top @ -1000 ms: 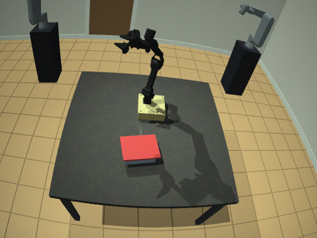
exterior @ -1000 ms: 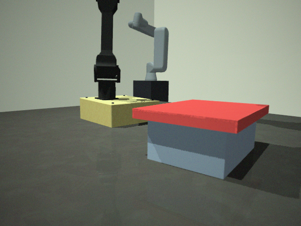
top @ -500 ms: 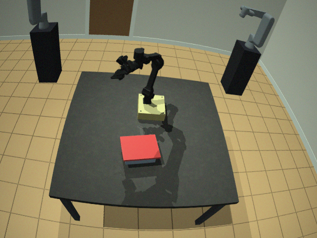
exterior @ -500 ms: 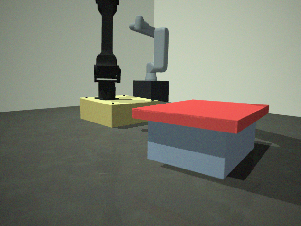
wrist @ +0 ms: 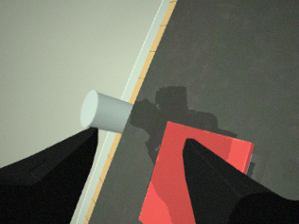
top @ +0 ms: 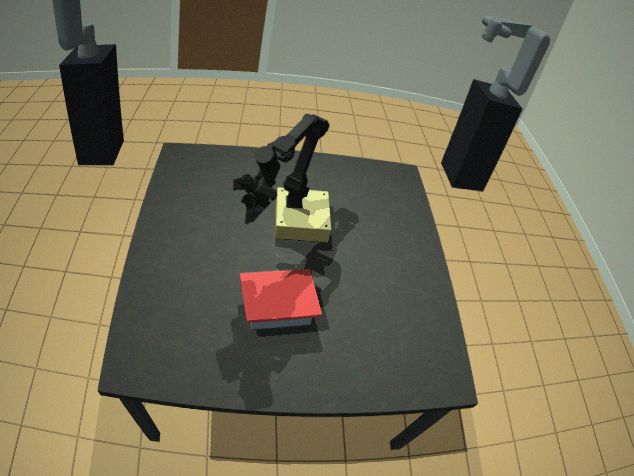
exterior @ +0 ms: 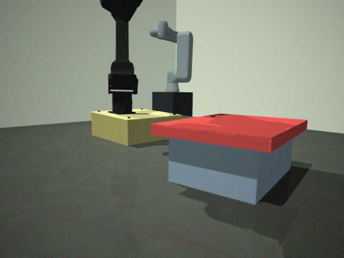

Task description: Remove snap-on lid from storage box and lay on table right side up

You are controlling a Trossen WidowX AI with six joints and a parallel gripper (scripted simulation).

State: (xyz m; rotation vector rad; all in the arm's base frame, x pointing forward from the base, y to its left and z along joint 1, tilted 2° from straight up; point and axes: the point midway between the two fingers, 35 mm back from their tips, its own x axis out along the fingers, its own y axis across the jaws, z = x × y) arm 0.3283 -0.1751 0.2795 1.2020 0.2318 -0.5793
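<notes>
The lid is 90 mm ahead of my gripper tip, 110 mm to the left of it and 240 mm below it. The rest, counted from my gripper tip: storage box 90 mm ahead, 110 mm to the left, 280 mm below.
</notes>
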